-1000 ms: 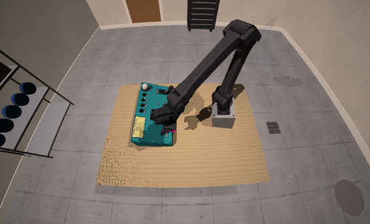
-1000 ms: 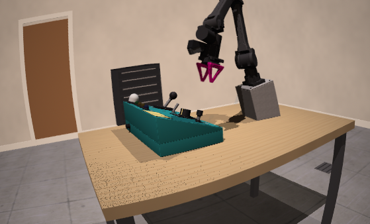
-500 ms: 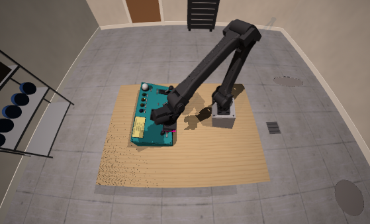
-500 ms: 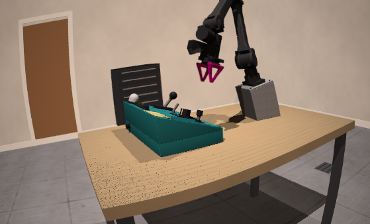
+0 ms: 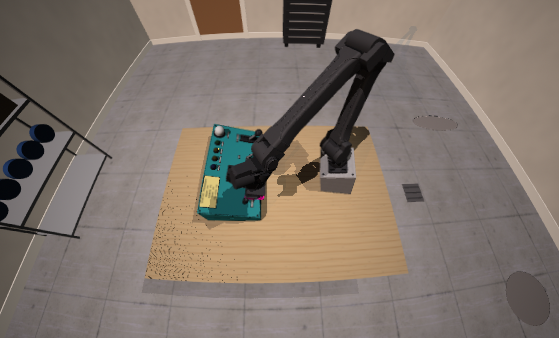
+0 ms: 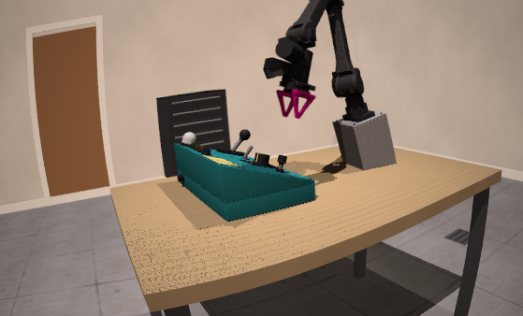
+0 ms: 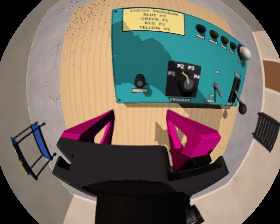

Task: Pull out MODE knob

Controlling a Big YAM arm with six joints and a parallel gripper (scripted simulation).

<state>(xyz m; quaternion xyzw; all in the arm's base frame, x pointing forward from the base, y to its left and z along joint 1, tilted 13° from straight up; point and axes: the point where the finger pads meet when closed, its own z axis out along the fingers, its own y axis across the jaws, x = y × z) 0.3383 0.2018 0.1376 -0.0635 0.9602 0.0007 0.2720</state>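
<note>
Now: the small black knob 13 cm below my hand, 4 cm ahead of it and 1 cm to the left of it. Round my hand: black rotary selector (13 cm below, 11 cm to the right, 7 cm ahead); teal console (17 cm to the right, 15 cm below, 10 cm ahead); black ball lever (35 cm to the right, 12 cm below, 7 cm ahead).
</note>
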